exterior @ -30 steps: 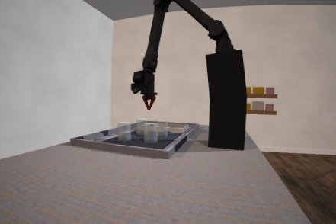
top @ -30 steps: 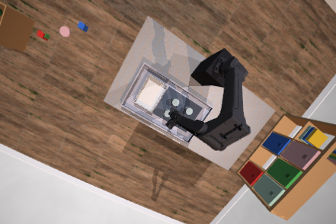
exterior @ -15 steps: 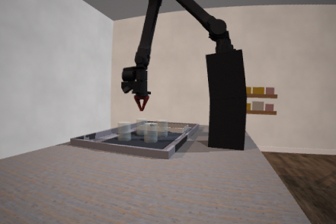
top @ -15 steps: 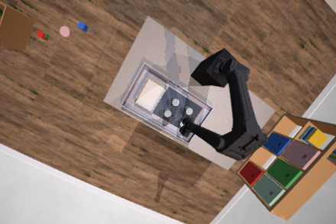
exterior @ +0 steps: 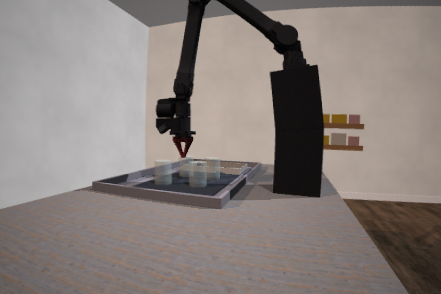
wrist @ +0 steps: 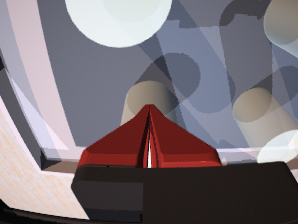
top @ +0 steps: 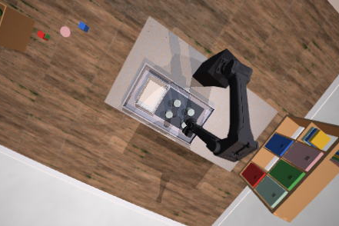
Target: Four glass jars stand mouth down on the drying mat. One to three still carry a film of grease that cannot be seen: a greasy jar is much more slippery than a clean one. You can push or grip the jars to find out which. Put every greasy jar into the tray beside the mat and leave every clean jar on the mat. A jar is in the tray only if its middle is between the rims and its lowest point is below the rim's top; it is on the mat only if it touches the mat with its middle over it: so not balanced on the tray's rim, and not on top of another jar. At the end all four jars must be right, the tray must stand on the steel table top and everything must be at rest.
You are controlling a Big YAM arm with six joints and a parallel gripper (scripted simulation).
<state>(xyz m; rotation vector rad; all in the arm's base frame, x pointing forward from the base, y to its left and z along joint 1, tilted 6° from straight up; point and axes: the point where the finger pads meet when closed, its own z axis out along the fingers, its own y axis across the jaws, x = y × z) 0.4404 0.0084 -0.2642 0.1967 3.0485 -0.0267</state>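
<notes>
My hand is 10 mm past the dark drying mat, 80 mm to the left of it and 110 mm above it. The rest, counted from my hand: pale tray (60 mm behind, 390 mm to the right, 100 mm below).
</notes>
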